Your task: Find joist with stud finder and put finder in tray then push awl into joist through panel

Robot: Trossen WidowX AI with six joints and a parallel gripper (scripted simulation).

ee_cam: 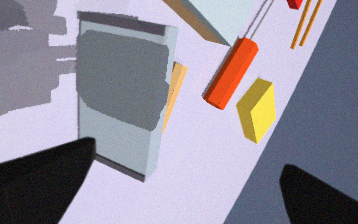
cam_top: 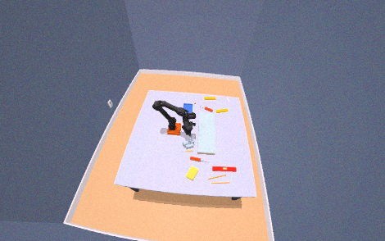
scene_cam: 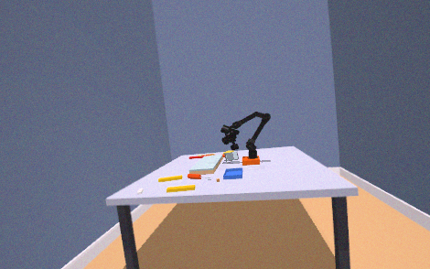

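Now: the stud finder 11 cm below my gripper tip and 5 cm to the right of it. Round my gripper tip: awl: 12 cm below, 10 cm to the right, 3 cm behind; red level: 34 cm ahead, 30 cm to the right, 12 cm below; yellow block: 33 cm to the right, 12 cm below, 3 cm ahead.
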